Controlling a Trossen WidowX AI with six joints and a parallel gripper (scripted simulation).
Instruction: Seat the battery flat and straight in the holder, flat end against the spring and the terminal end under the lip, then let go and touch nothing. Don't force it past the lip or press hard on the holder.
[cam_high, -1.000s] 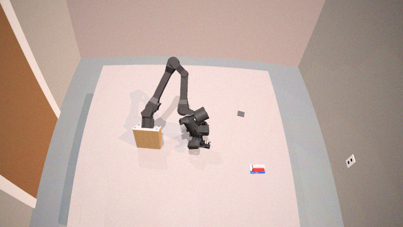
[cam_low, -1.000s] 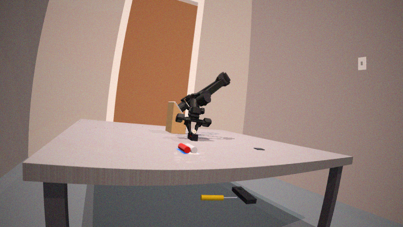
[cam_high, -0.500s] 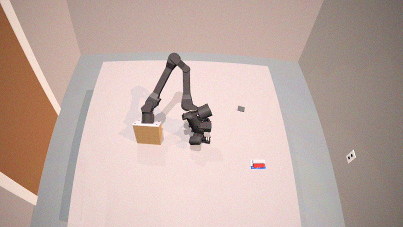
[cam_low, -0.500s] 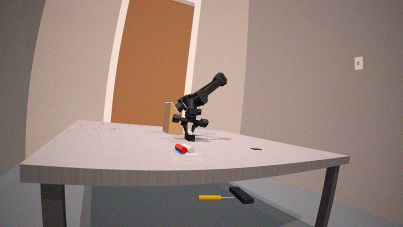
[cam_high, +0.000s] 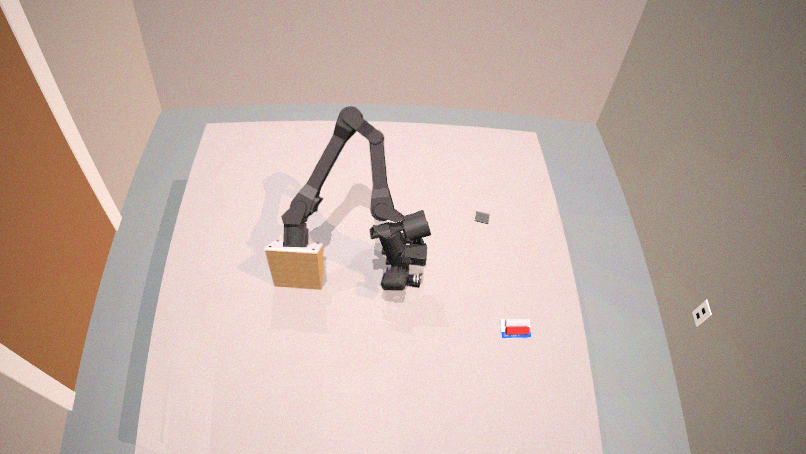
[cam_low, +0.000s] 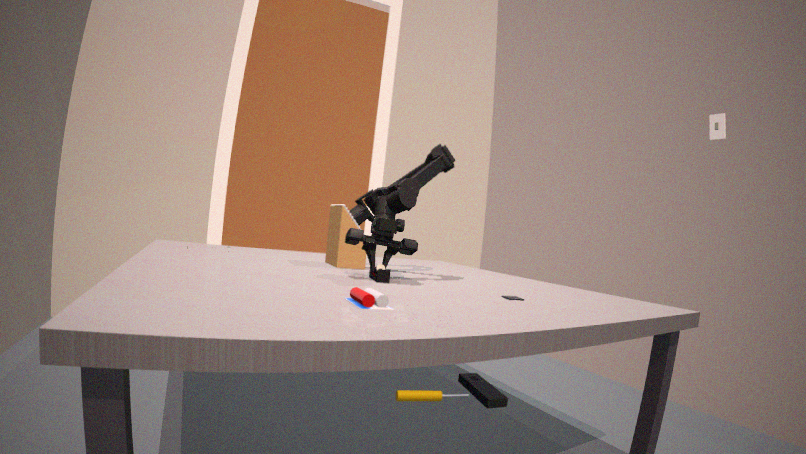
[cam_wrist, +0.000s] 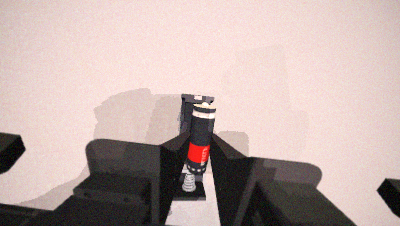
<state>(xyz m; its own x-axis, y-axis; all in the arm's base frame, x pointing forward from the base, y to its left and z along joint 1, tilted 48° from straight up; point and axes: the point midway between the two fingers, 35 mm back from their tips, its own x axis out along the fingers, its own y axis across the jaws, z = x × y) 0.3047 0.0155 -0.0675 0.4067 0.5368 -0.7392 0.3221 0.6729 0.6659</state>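
The battery lies 1 cm above my gripper tip. The rest, counted from my gripper tip: yellow-handled screwdriver: 33 cm ahead, 21 cm below, 2 cm to the right.
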